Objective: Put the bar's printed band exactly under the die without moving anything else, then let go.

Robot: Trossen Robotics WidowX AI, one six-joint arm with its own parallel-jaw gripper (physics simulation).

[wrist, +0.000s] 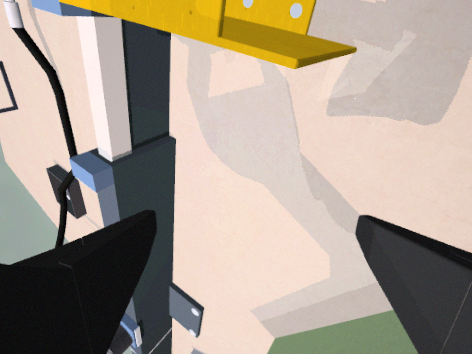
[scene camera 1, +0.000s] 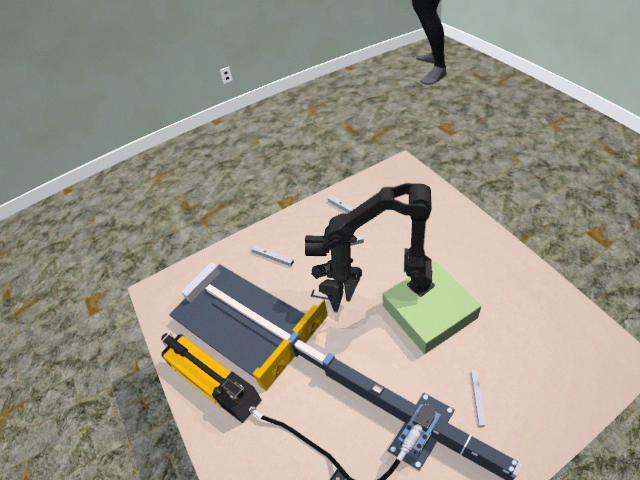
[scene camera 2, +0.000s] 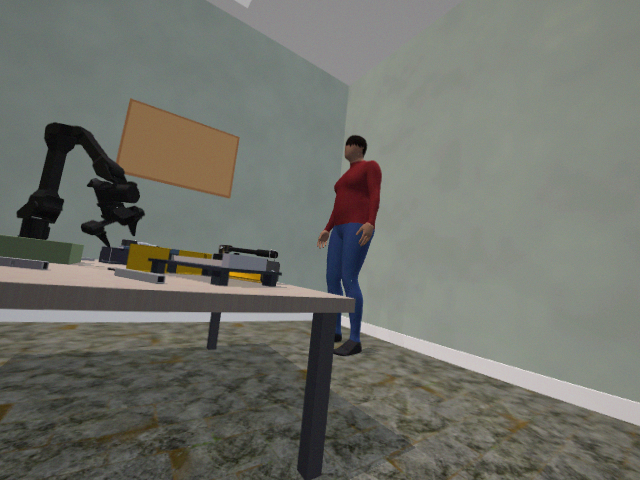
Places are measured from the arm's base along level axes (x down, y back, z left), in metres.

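Pixels of known places: gripper, fingertip midpoint: (wrist: 257, 222) (scene camera 1: 342, 306) (scene camera 2: 121, 241); arm's base, link origin: (scene camera 1: 420, 285) (scene camera 2: 32, 238).
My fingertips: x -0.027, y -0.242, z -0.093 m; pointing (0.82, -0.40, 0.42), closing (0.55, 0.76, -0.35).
Observation:
Ahead of a thing's pixels: the offset from my fingertips to its top centre. "pt": to the spot under its first point.
The pale bar (scene camera 1: 248, 310) (wrist: 104, 90) lies lengthwise through the gap in a yellow upright plate @(pt dx +0.025, dy -0.097, dz -0.037 m) (scene camera 1: 310, 321) (scene camera 2: 147, 256) (wrist: 165, 17), its near end at the mouth of a dark channel @(pt dx +0.023, dy -0.114, dz +0.221 m) (scene camera 1: 361, 384) (wrist: 147, 200). No printed band can be made out on it. A blue unit with a dark round head @(dx -0.024, dy -0.084, dz +0.414 m) (scene camera 1: 426, 414), which may hold the die, straddles the channel further along; the die itself cannot be made out. My gripper (scene camera 1: 342, 304) (scene camera 2: 120, 240) (wrist: 257, 222) is open and empty, pointing down above the table beside the yellow plate, on the green block's side of the channel.
The arm stands on a green block (scene camera 1: 431, 307) (scene camera 2: 46, 249) (wrist: 340, 335). A yellow-and-black device @(pt dx -0.027, dy -0.443, dz -0.092 m) (scene camera 1: 199, 367) has a black cable @(pt dx +0.087, dy -0.321, dz +0.225 m) (scene camera 1: 305, 440) (wrist: 57, 82). A grey block @(pt dx +0.009, dy -0.290, dz -0.401 m) (scene camera 1: 200, 281) stands at the dark board's far edge. Loose metal pieces @(dx +0.078, dy -0.019, dz -0.391 m) (scene camera 1: 271, 255) @(dx +0.087, dy +0.119, dz +0.448 m) (scene camera 1: 478, 397) lie about. A person (scene camera 2: 359, 196) stands beyond.

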